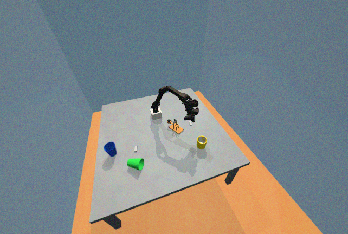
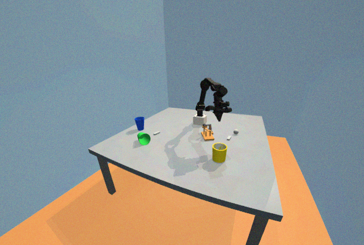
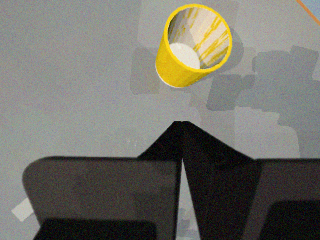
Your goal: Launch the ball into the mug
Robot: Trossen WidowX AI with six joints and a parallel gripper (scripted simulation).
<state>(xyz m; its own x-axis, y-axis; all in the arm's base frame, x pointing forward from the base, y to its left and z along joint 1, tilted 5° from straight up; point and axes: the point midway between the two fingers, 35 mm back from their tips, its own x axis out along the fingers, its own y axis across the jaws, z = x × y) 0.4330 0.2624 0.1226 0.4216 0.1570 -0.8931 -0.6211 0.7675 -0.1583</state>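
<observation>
Right now my gripper tip is 25 cm past the black ball, 17 cm to the left of it and 15 cm above it. The rest, counted from my gripper tip: orange catapult: 20 cm behind, 16 cm below, 13 cm to the right; yellow mug: 19 cm below, 13 cm ahead, 3 cm to the left; pale grey ball: 28 cm behind, 19 cm below, 11 cm to the left.
</observation>
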